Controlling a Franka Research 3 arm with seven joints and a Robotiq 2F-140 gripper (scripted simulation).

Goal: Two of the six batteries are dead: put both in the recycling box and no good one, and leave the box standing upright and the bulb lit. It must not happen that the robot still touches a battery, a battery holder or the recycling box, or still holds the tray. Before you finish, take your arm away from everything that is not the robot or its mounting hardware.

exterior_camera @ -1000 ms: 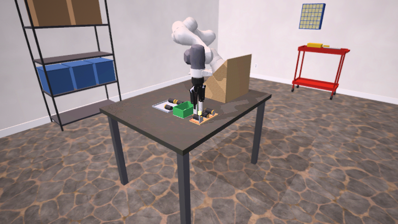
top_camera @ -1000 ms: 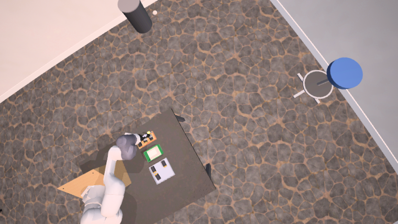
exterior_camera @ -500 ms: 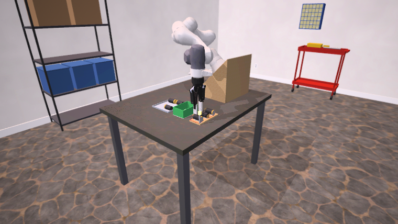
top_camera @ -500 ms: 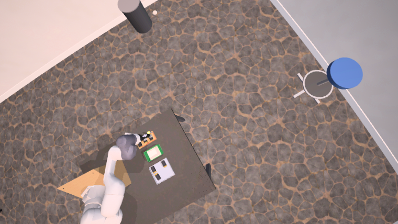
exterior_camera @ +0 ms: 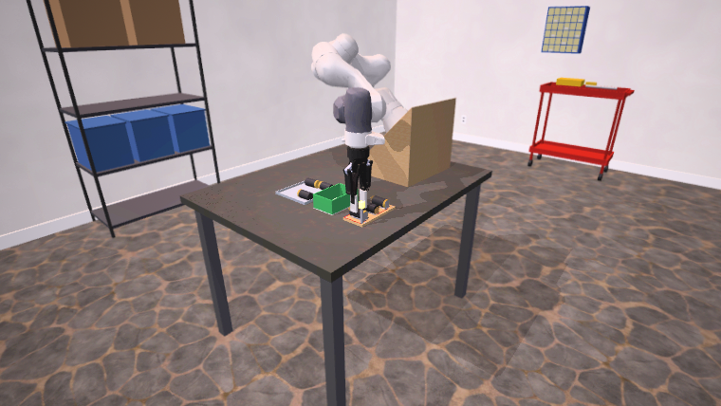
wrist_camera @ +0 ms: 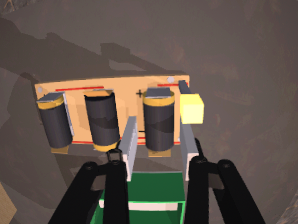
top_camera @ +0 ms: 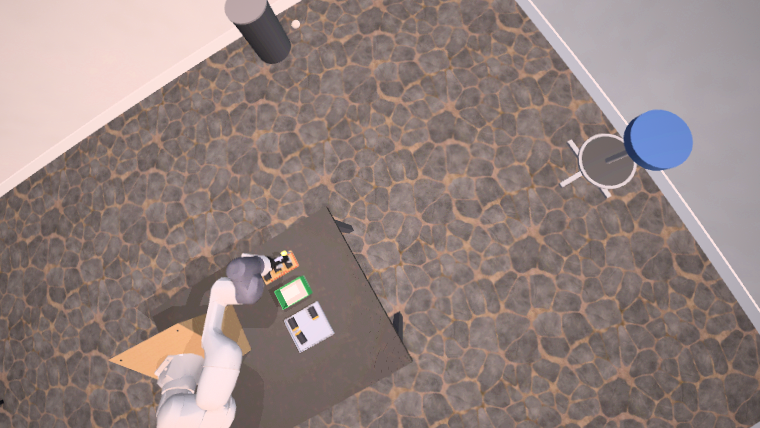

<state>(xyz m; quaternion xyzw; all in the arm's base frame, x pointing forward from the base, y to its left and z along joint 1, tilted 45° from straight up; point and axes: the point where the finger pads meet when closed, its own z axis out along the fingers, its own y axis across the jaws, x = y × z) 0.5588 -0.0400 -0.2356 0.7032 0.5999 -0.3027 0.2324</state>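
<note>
My gripper is now 3 cm to the right of the bulb, 3 cm short of it and 1 cm below it. Also, from my hand: white tray (33 cm to the right, 10 cm behind, 7 cm below); then green recycling box (15 cm to the right, 6 cm below, 6 cm behind).
</note>
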